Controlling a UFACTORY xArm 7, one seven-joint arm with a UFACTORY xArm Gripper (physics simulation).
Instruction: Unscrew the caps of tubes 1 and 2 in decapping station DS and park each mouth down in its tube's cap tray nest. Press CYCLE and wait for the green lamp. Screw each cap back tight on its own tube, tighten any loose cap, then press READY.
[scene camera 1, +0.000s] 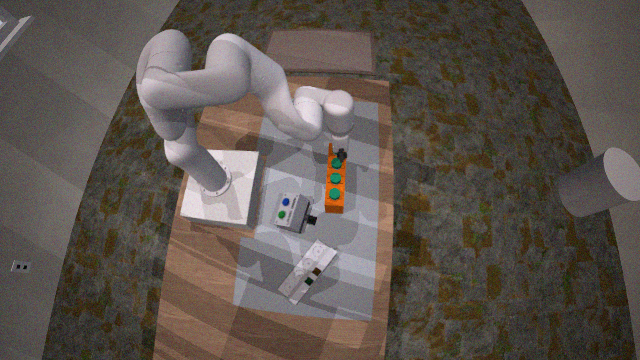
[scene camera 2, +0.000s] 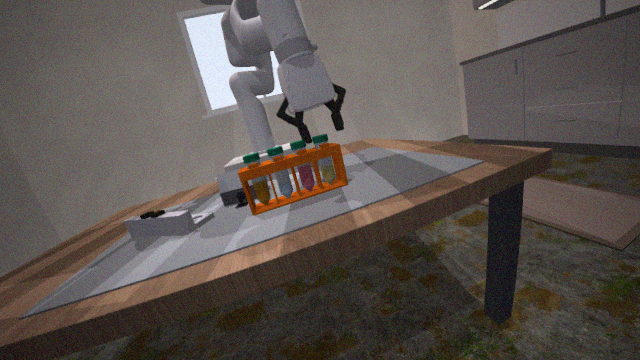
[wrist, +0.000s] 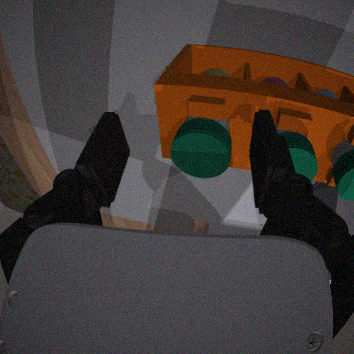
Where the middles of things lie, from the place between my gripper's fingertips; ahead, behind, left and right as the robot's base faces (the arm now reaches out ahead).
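The grey control box (scene camera 1: 296, 211) is 80 mm below my hand, and it's also 230 mm to the right of my hand and 110 mm behind it.
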